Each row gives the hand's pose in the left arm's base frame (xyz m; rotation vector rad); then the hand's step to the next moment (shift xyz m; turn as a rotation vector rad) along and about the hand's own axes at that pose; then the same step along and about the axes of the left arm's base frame.
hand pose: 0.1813 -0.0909 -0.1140 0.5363 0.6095 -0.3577
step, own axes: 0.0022 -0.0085 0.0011 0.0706 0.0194 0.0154
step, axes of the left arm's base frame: -0.0018 -0.0078 -0.0037 0.0699 -0.0044 -0.0262
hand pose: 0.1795 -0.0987 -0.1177 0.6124 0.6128 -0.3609
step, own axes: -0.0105 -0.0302 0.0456 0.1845 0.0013 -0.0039
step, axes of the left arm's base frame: -0.0033 -0.0504 0.0235 0.1401 -0.0216 -0.1181
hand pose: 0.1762 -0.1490 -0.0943 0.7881 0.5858 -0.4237
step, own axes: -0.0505 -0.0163 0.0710 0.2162 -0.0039 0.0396
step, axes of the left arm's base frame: -0.0243 -0.0573 0.0631 0.1757 -0.0623 -0.1165
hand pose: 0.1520 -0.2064 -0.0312 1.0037 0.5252 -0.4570
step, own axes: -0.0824 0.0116 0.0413 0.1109 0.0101 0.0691
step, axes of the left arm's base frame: -0.0497 -0.0211 0.0756 0.1070 -0.0692 -0.0305
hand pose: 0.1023 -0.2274 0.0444 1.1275 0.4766 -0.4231
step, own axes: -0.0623 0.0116 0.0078 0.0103 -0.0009 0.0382
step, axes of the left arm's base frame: -0.0438 0.0021 0.0464 0.0136 -0.0365 0.0069
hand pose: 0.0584 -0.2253 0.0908 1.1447 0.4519 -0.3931
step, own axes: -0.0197 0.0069 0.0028 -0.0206 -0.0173 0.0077
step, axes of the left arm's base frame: -0.0127 0.0012 0.0168 -0.0253 -0.0121 0.0002
